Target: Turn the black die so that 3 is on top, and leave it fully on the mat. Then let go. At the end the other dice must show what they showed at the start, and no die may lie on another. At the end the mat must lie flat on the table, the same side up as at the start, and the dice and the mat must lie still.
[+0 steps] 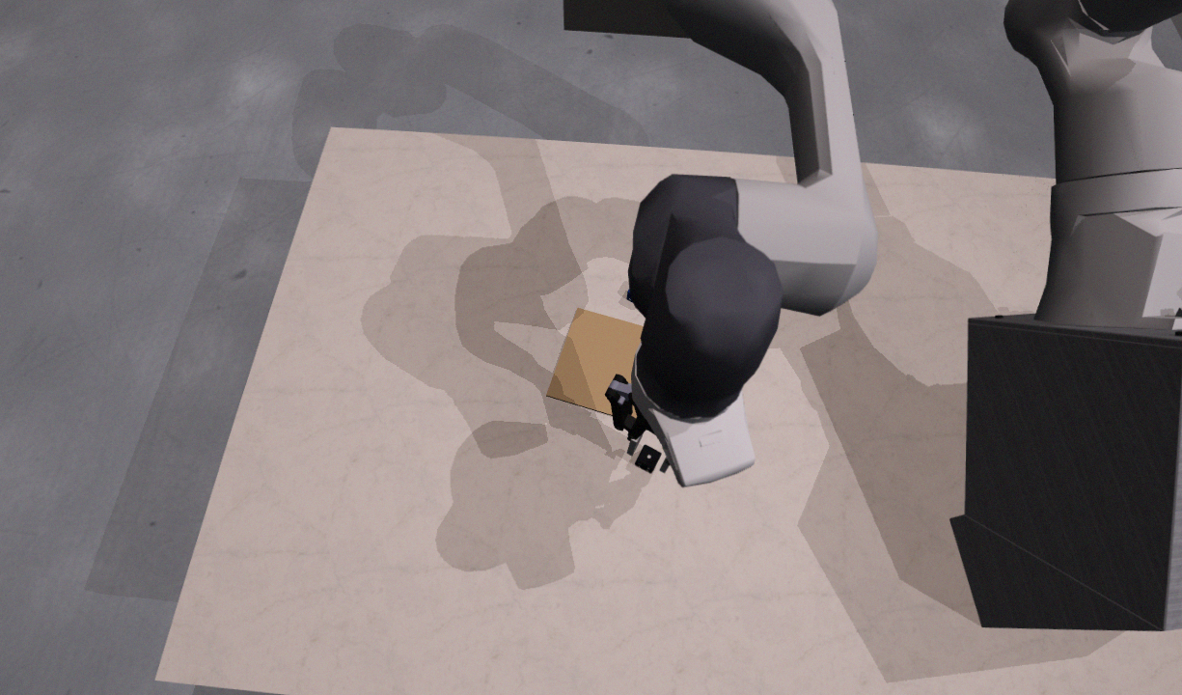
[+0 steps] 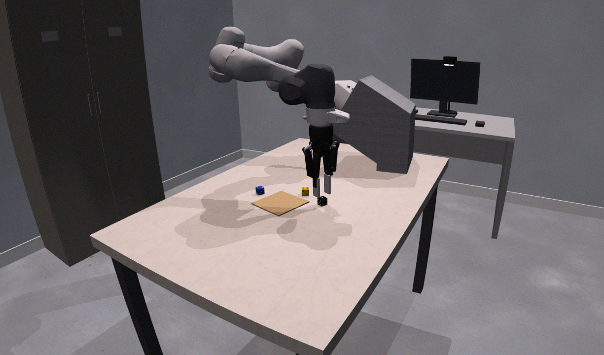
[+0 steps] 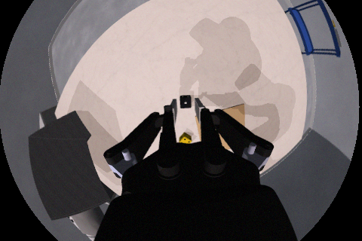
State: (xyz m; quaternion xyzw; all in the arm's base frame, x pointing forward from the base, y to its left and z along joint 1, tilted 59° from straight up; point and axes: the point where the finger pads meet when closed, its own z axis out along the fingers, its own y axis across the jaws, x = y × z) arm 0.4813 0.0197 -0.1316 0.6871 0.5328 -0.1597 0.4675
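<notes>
My hand is 50 mm above the black die. The rest, counted from my hand: tan mat 130 mm to the right, 70 mm below, 60 mm ahead; blue die 240 mm to the right, 50 mm below, 30 mm ahead; yellow die 90 mm to the right, 50 mm below, 40 mm behind.
</notes>
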